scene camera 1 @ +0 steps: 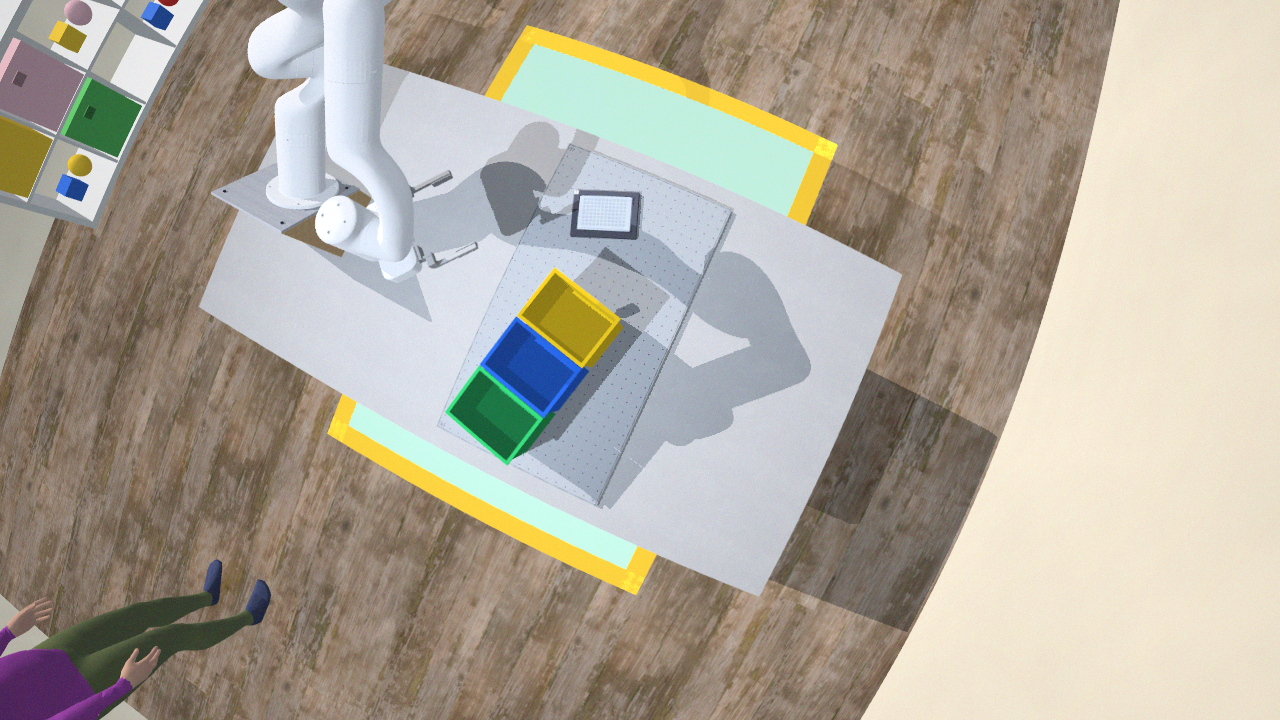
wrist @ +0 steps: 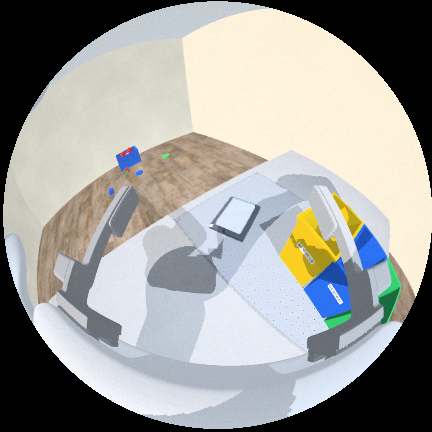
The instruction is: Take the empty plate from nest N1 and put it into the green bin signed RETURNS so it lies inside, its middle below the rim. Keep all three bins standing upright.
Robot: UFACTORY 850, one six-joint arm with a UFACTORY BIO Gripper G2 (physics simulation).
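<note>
The pale plate (scene camera 1: 605, 213) (wrist: 237, 212) lies flat in a dark-rimmed nest (scene camera 1: 605, 235) near one end of the perforated board. The green bin (scene camera 1: 496, 416) (wrist: 393, 292) stands upright at the other end of the bin row; in the wrist view it is partly hidden behind a finger. The blue bin (scene camera 1: 534, 367) (wrist: 320, 297) stands upright in the middle, and the yellow bin (scene camera 1: 570, 317) (wrist: 300, 242) stands upright nearest the plate. My gripper (scene camera 1: 458, 212) (wrist: 224, 211) is open and empty, above the table on the robot-base side of the board, apart from the plate.
The perforated board (scene camera 1: 698, 219) (wrist: 280, 295) lies on the grey table (scene camera 1: 787, 295) (wrist: 240, 330). The bins stand close side by side. Yellow-edged floor areas lie along two table sides. A shelf unit stands at the upper left, and a person shows at the lower left of the scene view.
</note>
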